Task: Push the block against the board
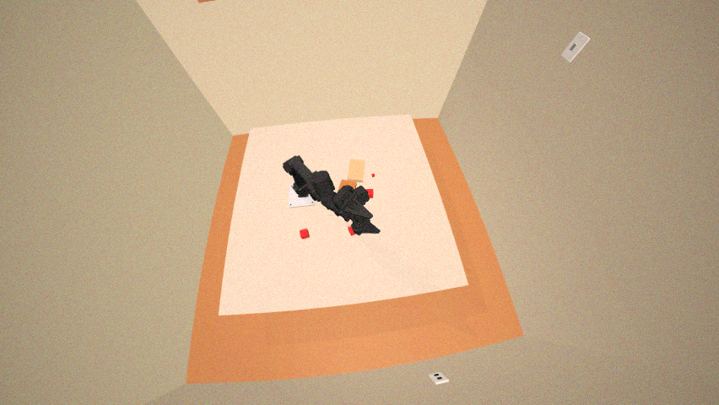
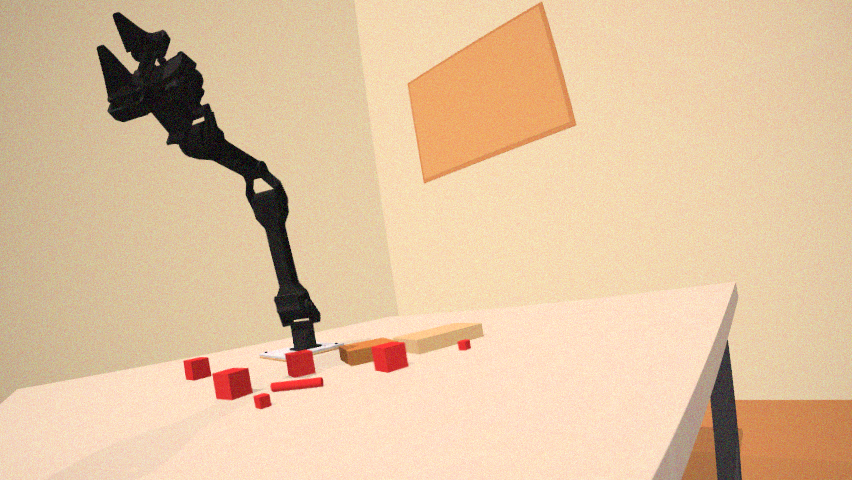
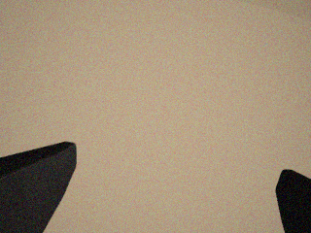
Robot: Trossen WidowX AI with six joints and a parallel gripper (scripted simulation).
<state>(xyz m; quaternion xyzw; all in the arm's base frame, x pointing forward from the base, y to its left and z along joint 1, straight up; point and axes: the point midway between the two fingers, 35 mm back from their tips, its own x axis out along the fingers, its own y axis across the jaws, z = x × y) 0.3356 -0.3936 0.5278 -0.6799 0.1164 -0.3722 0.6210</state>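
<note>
My gripper tip is 56 cm to the right of the pale wooden board, 54 cm above it and 3 cm past it. Also, from my gripper tip: red rod (54 cm below, 24 cm to the left); brown-orange square block (54 cm below, 43 cm to the left, 9 cm behind).
</note>
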